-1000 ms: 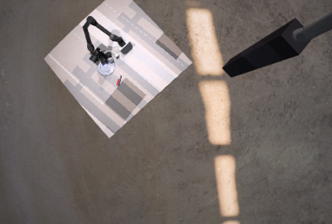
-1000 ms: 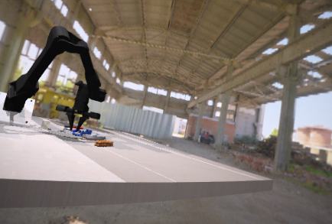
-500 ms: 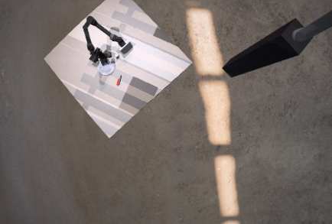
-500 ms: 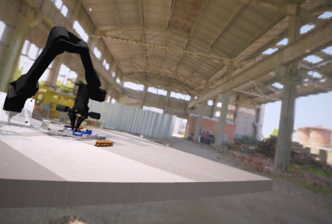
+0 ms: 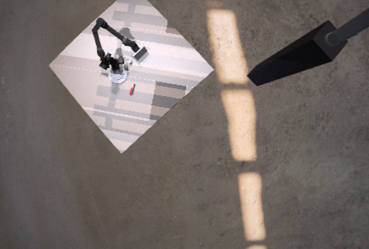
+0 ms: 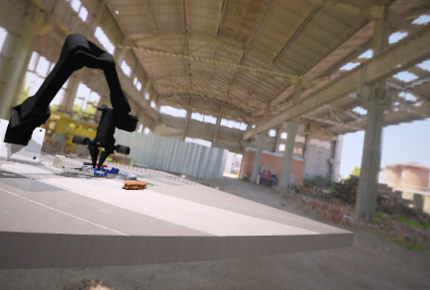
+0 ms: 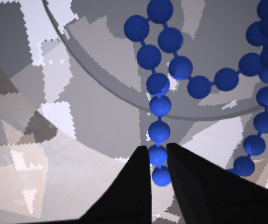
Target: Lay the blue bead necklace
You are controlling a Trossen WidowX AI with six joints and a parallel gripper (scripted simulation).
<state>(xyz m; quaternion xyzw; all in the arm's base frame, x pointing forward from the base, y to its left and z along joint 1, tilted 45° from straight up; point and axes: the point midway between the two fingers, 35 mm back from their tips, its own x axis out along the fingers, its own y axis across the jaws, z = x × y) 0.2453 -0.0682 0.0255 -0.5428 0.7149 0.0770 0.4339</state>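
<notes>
Right now my gripper tip is 7 cm short of the round white bead board, 6 cm to the right of it and 1 cm above it. Round my gripper tip: small white block 11 cm behind, 7 cm to the left; red pen-like object 9 cm ahead, 29 cm to the left, 1 cm below.
</notes>
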